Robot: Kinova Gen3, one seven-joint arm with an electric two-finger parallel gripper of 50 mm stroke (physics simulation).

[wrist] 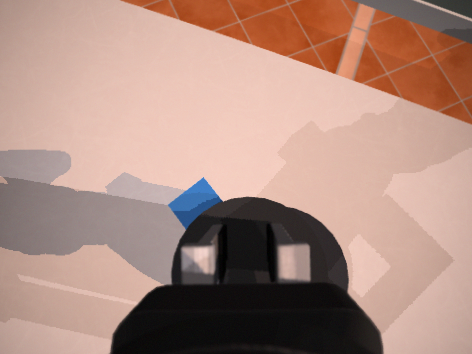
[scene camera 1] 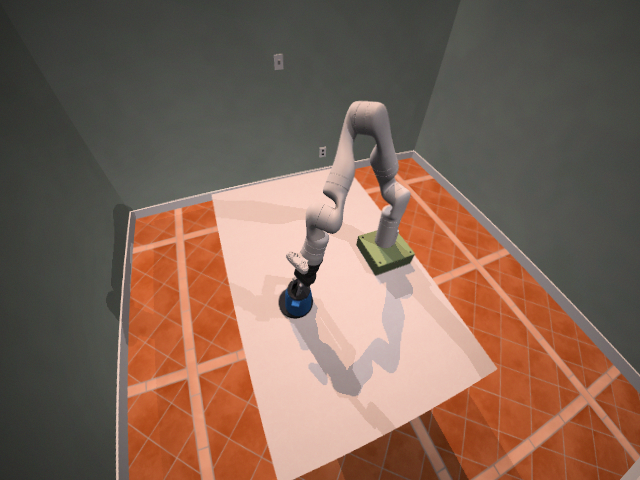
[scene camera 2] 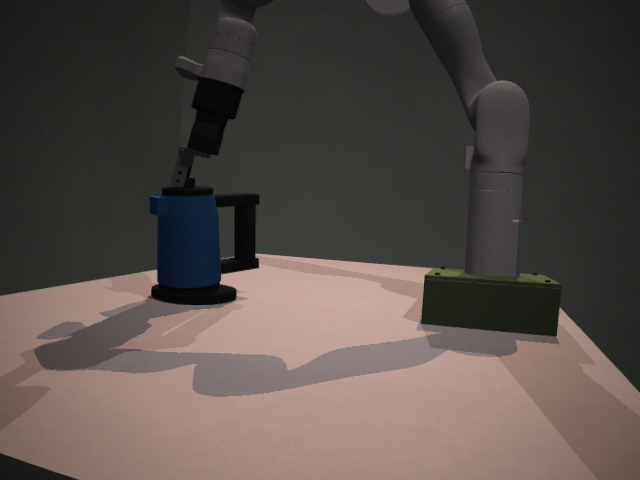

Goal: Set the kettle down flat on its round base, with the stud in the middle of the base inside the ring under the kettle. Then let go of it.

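Observation:
The blue kettle (scene camera 1: 298,310) (scene camera 2: 188,242) looks upright, with its black handle (scene camera 2: 245,232) to the right in scene camera 2. Its underside is down at the round black base (scene camera 1: 283,308) (scene camera 2: 194,296), and no clear gap shows between them. The kettle looks slightly left of the base's middle there. The stud and the ring are hidden under the kettle. My gripper (scene camera 1: 299,287) (scene camera 2: 185,180) (wrist: 247,244) is shut on the black knob on the kettle's lid (wrist: 250,205) and leans over it. The blue spout (wrist: 194,200) also shows in the wrist view.
The arm stands on a green block (scene camera 1: 385,253) (scene camera 2: 490,304) on the pale table top (scene camera 1: 361,330) (scene camera 2: 320,413). The handle sticks out from the kettle low over the table. Arm shadows cross the table top. Orange tiled floor (scene camera 1: 165,310) lies beyond its edges.

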